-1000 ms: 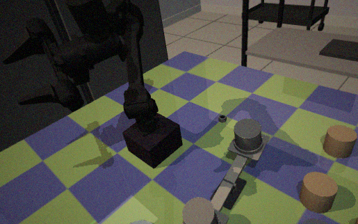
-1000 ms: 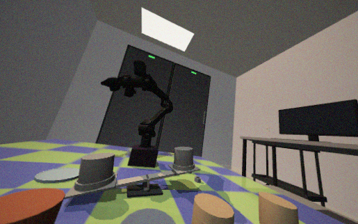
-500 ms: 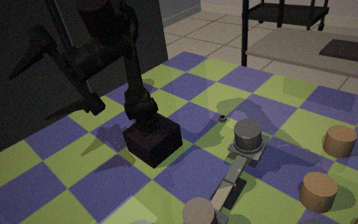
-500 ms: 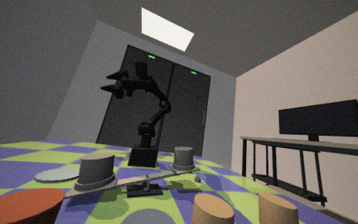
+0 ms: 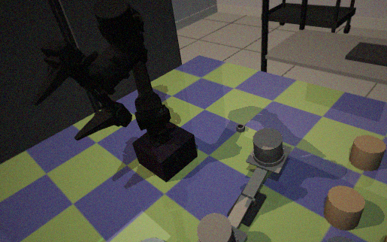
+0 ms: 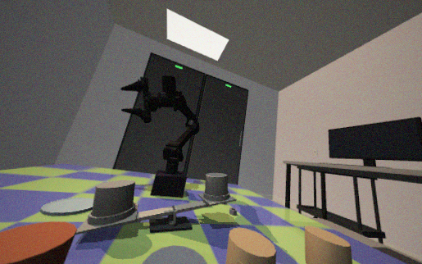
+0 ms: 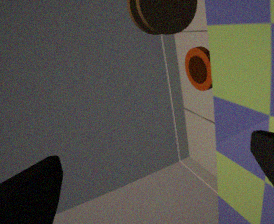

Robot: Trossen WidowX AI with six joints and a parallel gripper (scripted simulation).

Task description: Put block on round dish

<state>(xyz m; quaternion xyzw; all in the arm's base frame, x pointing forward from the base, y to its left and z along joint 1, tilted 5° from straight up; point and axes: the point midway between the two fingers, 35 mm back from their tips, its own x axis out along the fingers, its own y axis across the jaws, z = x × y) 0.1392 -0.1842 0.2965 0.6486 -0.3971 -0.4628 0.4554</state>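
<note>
The cup lies 29 cm below my gripper tip, 19 cm ahead of it and 15 cm to the left of it. Also, from my gripper tip: round dish (35 cm below, 10 cm ahead, 4 cm to the left); orange-red cylinder (35 cm ahead, 31 cm below, 15 cm to the left).
</note>
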